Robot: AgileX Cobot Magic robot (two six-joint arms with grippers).
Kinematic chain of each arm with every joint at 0, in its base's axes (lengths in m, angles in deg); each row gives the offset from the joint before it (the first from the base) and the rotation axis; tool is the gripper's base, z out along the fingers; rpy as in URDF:
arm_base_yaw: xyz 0 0 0.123 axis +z
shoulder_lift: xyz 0 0 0 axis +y
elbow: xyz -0.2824 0 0.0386 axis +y
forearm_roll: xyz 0.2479 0 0.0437 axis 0.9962 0 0.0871
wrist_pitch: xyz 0 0 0 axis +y
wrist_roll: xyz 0.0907 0 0.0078 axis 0.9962 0 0.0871
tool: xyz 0 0 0 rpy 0 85 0
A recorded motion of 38 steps. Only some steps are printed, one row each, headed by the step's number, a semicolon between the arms.
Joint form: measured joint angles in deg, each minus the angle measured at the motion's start. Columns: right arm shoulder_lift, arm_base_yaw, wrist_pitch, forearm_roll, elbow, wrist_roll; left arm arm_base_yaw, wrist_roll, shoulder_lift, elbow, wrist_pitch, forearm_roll.
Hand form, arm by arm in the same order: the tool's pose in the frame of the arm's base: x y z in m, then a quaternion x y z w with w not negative. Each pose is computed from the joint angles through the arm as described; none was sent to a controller.
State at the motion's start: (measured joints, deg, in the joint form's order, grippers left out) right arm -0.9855 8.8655 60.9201 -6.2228 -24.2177 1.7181; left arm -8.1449 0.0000 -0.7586 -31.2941 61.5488 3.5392
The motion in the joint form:
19: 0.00 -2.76 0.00 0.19 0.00 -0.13; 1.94 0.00 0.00 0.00 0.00 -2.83
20: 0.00 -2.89 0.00 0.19 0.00 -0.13; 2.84 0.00 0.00 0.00 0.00 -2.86
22: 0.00 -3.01 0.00 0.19 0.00 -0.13; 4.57 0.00 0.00 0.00 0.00 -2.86
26: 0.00 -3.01 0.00 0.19 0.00 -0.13; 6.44 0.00 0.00 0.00 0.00 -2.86
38: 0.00 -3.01 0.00 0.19 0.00 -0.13; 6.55 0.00 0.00 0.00 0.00 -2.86
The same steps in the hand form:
19: 0.0015 -0.0083 0.2556 -0.03369 0.86728 -0.01937 0.49630; -0.0130 0.0024 0.2886 0.04505 0.83980 -0.02312 0.54053
20: 0.0015 -0.0083 0.2556 -0.03271 0.86732 -0.01993 0.49628; -0.0130 0.0022 0.2886 0.03848 0.84013 -0.01913 0.54069
22: 0.0015 -0.0083 0.2556 -0.03180 0.86735 -0.02045 0.49626; -0.0131 0.0018 0.2886 0.02579 0.84061 -0.01097 0.54091
26: 0.0015 -0.0083 0.2556 -0.03180 0.86735 -0.02045 0.49626; -0.0132 0.0013 0.2886 0.01207 0.84092 -0.00214 0.54102
38: 0.0015 -0.0083 0.2556 -0.03180 0.86735 -0.02045 0.49626; -0.0132 0.0013 0.2886 0.01126 0.84093 -0.00162 0.54102

